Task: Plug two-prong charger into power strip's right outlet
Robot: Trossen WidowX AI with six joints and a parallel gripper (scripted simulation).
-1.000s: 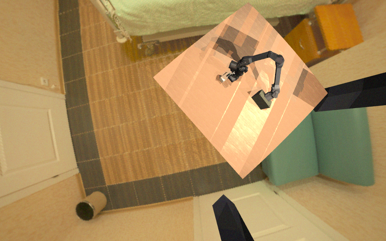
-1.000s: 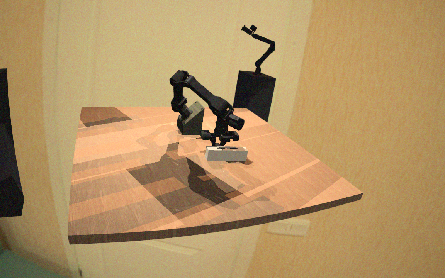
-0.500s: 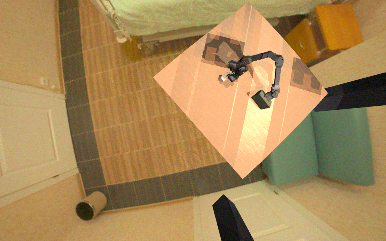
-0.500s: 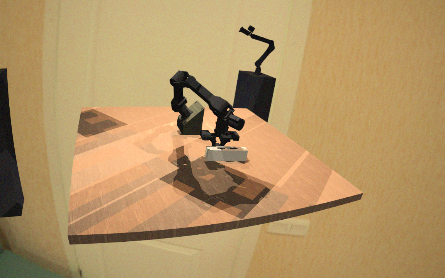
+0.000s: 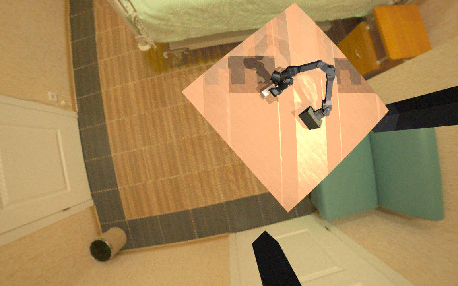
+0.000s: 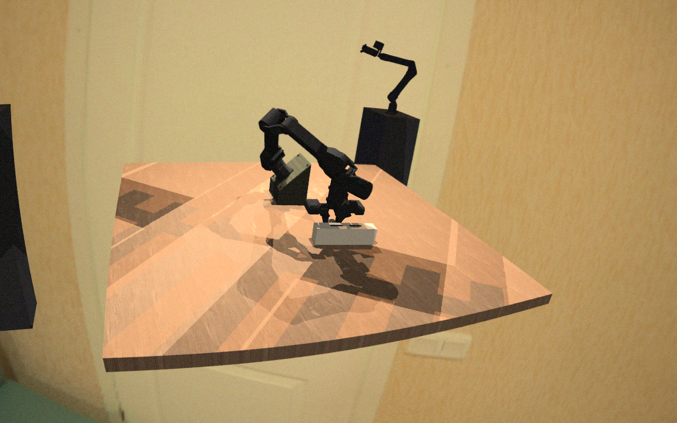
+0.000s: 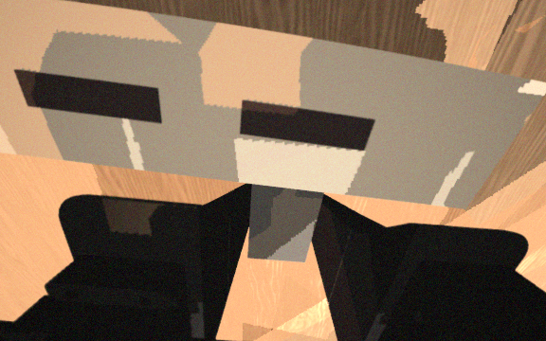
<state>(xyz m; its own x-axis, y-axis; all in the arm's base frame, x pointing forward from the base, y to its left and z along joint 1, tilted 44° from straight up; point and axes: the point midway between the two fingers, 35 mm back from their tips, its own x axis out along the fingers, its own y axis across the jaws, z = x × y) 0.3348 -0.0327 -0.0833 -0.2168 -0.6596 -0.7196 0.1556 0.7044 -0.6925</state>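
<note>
Now: the two-prong charger 20 mm ahead of my gripper tip and 10 mm above it.
</note>
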